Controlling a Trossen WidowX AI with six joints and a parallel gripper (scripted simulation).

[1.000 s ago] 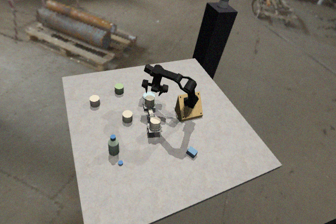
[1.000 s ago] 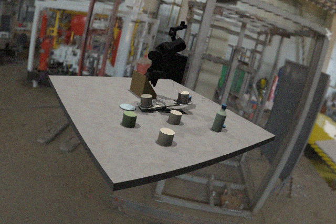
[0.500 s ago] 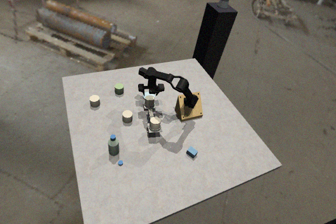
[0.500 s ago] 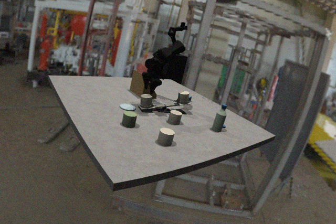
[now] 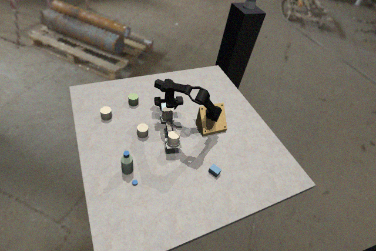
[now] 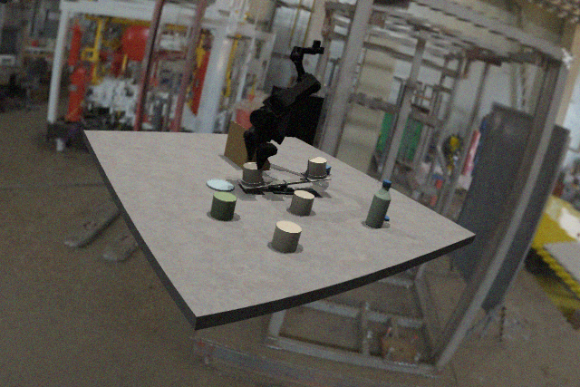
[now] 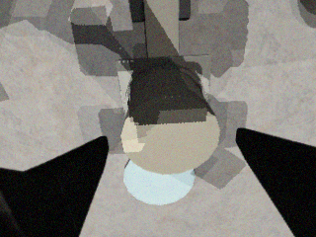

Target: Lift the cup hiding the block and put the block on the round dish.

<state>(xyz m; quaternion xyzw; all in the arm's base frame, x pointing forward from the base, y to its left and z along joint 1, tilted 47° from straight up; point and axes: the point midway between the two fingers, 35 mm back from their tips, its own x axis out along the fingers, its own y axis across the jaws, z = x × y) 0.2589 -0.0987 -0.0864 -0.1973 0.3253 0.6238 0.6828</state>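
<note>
My gripper tip is now 50 mm above the green block. Round my gripper tip: pale blue round dish 30 mm behind, 110 mm to the right, 90 mm below; then green cylinder 200 mm ahead, 210 mm to the right, 60 mm below; then small balance 30 mm ahead, 130 mm to the left, 60 mm below.
</note>
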